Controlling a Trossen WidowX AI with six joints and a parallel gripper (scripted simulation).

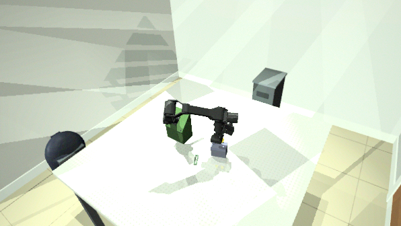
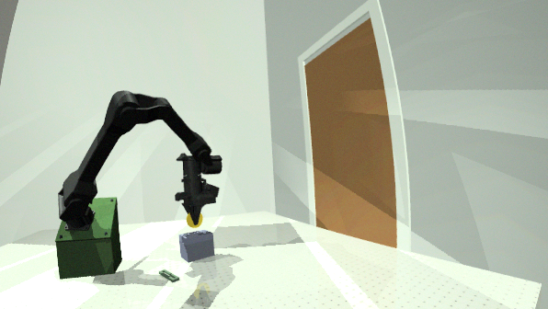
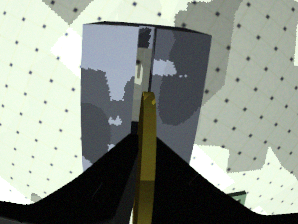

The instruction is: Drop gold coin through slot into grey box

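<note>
Right now the gold coin is 20 mm above my gripper tip.
</note>
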